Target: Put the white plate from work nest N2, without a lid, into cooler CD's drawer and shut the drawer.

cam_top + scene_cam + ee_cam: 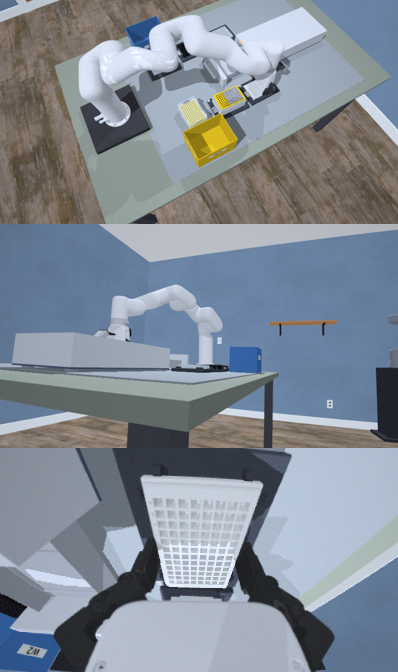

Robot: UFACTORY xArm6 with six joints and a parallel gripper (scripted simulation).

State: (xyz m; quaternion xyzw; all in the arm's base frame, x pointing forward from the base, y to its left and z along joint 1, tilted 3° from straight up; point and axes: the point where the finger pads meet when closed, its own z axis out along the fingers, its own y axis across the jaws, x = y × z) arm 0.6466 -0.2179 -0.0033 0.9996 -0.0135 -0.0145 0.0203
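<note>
The white plate lies 1 cm below my hand. The rest, counted from my hand: drawer: 19 cm to the left, 2 cm behind, 1 cm below; cooler CD: 19 cm to the left, 12 cm ahead; yellow tip rack: 18 cm behind, 2 cm above.
</note>
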